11 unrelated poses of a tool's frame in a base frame.
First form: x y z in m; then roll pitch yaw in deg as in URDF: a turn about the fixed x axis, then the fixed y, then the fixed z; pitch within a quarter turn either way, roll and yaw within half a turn.
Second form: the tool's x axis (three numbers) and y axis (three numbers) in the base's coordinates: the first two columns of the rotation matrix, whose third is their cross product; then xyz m. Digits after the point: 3 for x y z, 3 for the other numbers.
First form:
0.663, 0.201, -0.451, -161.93, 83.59, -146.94
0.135, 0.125, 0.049, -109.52, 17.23, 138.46
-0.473, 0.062, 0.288, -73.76, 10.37, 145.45
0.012, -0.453, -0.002, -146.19, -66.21, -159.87
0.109, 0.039, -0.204, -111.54, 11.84, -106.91
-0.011, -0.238, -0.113, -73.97, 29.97, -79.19
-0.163, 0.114, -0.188, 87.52, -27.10, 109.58
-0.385, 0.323, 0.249, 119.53, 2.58, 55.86
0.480, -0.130, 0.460, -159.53, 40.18, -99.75
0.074, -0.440, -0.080, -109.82, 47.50, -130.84
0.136, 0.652, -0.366, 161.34, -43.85, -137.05
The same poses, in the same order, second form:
-0.094, -0.061, -0.994, -0.260, 0.965, -0.035, 0.663, 0.201, -0.451
-0.715, 0.633, -0.296, 0.431, 0.065, -0.900, 0.135, 0.125, 0.049
-0.810, 0.558, -0.180, -0.016, -0.328, -0.944, -0.473, 0.062, 0.288
-0.379, -0.139, 0.915, -0.764, 0.605, -0.224, 0.012, -0.453, -0.002
-0.285, -0.936, -0.205, -0.296, 0.289, -0.910, 0.109, 0.039, -0.204
0.162, -0.851, -0.500, 0.181, 0.523, -0.833, -0.011, -0.238, -0.113
-0.298, 0.839, 0.456, 0.112, -0.443, 0.889, -0.163, 0.114, -0.188
0.561, 0.827, -0.045, 0.430, -0.244, 0.869, -0.385, 0.323, 0.249
-0.129, -0.753, -0.645, -0.885, 0.381, -0.267, 0.480, -0.130, 0.460
-0.442, -0.511, -0.737, 0.197, 0.746, -0.636, 0.074, -0.440, -0.080
-0.528, -0.491, 0.693, -0.483, 0.844, 0.231, 0.136, 0.652, -0.366

